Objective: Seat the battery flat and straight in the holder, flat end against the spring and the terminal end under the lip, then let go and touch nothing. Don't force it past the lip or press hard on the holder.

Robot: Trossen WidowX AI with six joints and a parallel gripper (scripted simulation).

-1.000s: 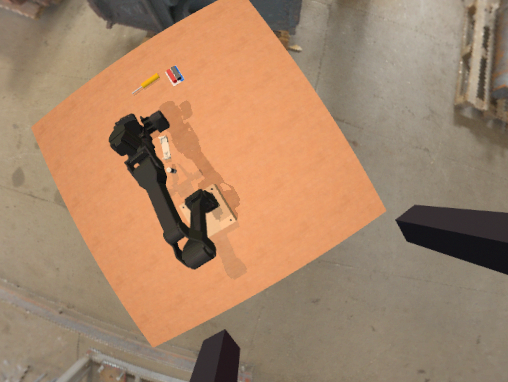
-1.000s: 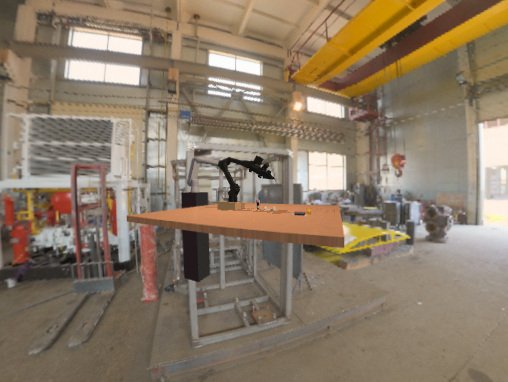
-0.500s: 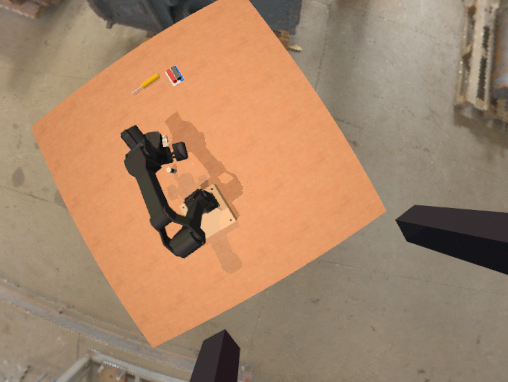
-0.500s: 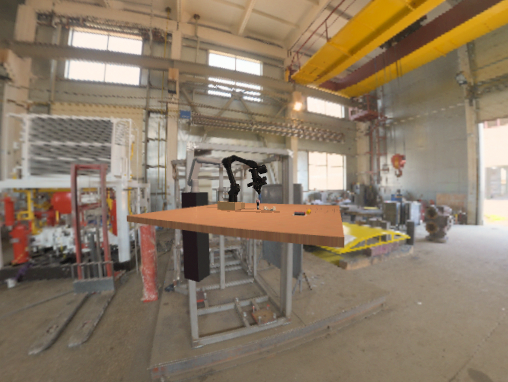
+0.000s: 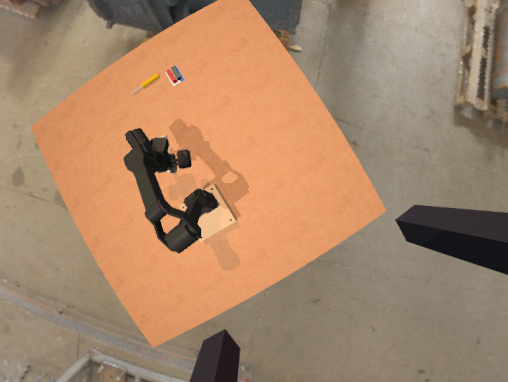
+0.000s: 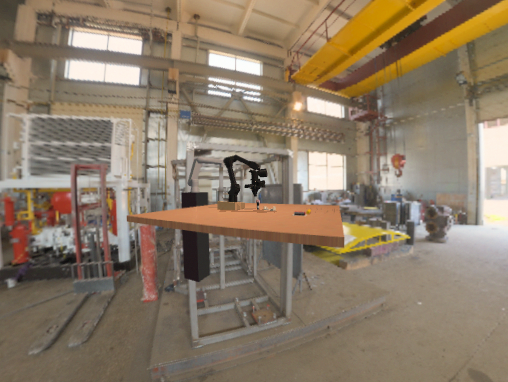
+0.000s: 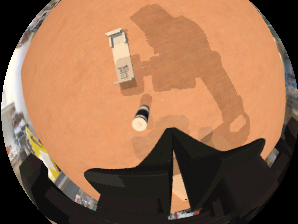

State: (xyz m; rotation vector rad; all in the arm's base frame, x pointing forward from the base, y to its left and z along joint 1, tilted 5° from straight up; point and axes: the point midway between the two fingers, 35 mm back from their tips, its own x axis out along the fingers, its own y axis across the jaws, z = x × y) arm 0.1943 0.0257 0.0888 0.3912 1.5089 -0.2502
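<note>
The battery is 80 mm below my gripper tip, 40 mm to the left of it and 10 mm ahead of it. The rest, counted from my gripper tip: yellow-handled screwdriver: 440 mm ahead, 100 mm below, 40 mm to the right.
</note>
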